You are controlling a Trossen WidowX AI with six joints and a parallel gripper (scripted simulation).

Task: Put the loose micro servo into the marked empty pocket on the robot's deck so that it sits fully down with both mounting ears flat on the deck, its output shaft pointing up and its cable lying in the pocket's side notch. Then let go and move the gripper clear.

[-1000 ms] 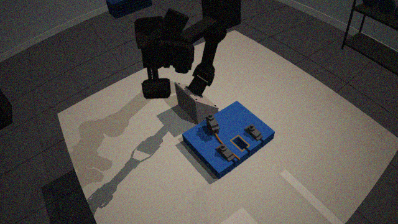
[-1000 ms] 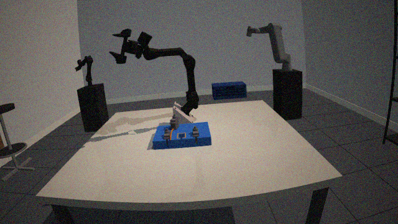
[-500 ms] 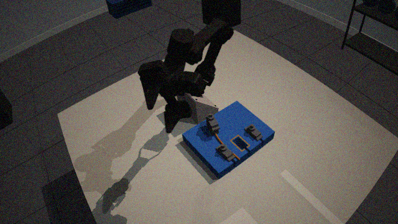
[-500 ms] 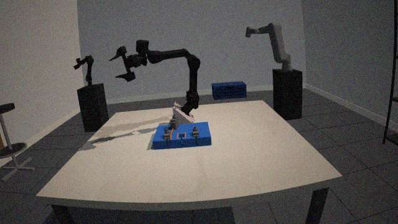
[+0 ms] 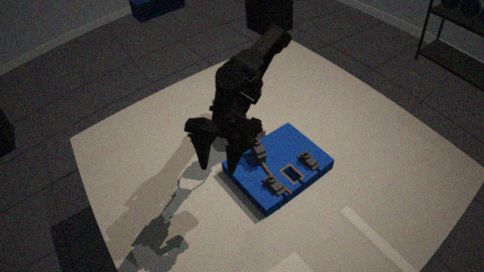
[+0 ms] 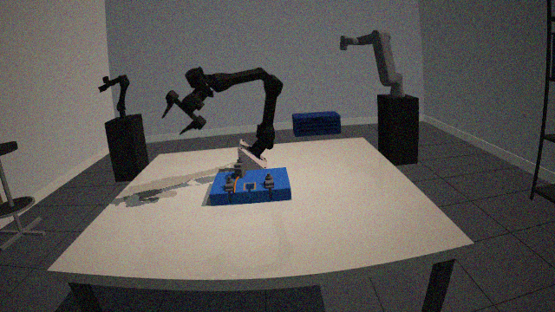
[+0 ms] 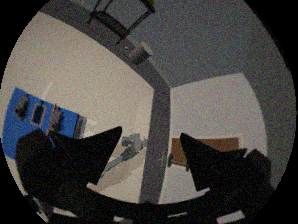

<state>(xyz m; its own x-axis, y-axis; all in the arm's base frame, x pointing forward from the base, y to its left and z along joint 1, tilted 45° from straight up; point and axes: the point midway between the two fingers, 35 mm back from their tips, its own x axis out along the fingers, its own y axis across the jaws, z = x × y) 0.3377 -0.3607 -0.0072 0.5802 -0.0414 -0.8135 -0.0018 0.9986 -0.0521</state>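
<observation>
The blue deck is 29 cm below my gripper tip, 26 cm to the left of it and 14 cm behind it.
</observation>
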